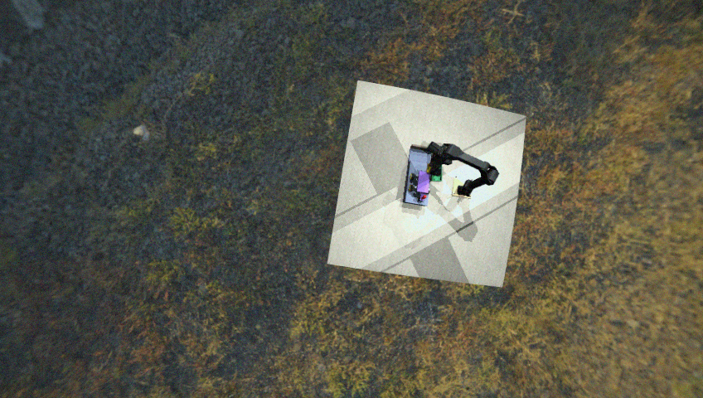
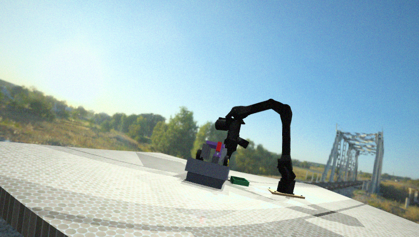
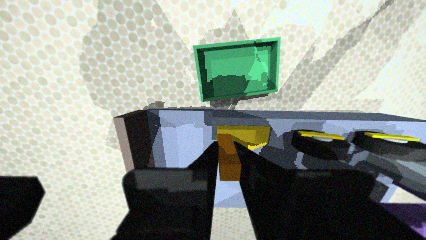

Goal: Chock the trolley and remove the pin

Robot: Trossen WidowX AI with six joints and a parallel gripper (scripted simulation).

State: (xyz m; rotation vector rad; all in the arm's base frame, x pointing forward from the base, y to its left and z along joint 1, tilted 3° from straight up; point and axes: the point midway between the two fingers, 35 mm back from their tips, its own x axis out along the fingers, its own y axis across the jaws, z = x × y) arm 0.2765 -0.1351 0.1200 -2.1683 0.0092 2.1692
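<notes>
The red-headed stop pin lies 5 cm ahead of my gripper tip, 23 cm to the left of it and 4 cm above it. From my gripper tip the other things lie so: yellow chock (2 cm to the left, 1 cm below); grey-blue ramp (6 cm ahead, 13 cm to the left, 4 cm below); tray (8 cm behind, 4 cm to the left, 9 cm below).
</notes>
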